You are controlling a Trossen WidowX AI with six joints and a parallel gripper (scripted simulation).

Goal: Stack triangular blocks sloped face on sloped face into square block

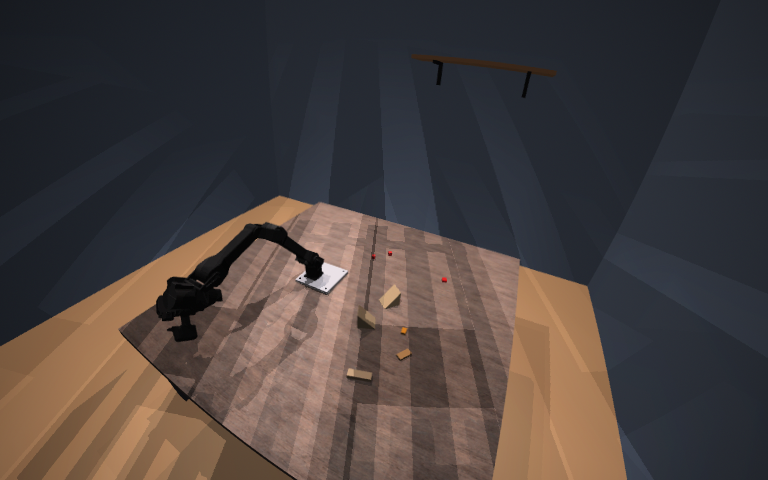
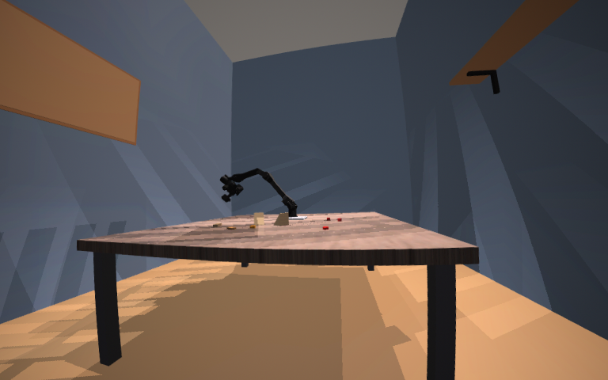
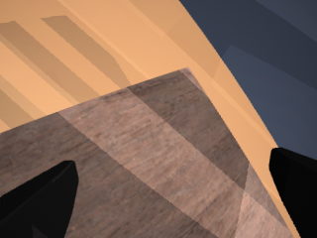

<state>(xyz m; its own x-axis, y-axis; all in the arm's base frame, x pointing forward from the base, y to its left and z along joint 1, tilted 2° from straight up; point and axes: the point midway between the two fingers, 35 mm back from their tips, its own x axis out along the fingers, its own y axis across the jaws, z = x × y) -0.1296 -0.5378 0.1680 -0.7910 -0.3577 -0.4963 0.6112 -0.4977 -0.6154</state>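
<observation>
Right now my gripper tip is 47 cm short of the tan triangular block, 42 cm to the right of it and 15 cm above it. From my gripper tip the other things lie so: small orange cube (62 cm ahead, 44 cm to the left, 16 cm below); red bit (80 cm to the left, 69 cm ahead, 16 cm below).
</observation>
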